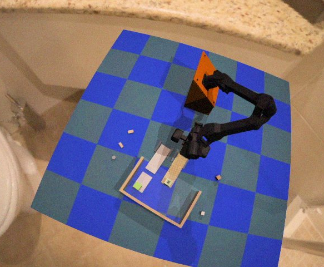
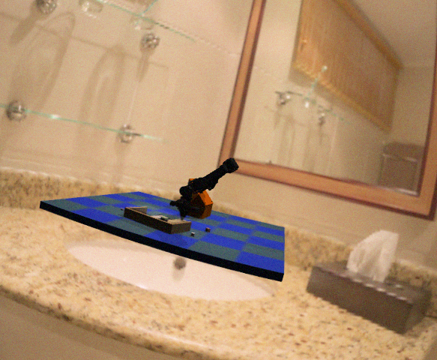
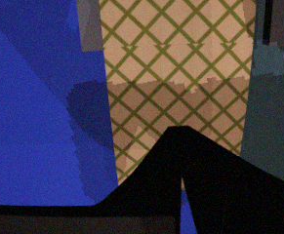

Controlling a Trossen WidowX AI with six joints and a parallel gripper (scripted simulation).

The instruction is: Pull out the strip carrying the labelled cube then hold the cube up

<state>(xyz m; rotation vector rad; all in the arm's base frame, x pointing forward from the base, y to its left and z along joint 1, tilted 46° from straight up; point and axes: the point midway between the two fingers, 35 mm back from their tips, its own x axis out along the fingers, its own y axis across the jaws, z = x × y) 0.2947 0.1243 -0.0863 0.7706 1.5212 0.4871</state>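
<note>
Right now my gripper tip is 9 cm short of the lattice strip and 2 cm to the left of it. Round my gripper tip: grey peg: 17 cm ahead, 33 cm to the right.
</note>
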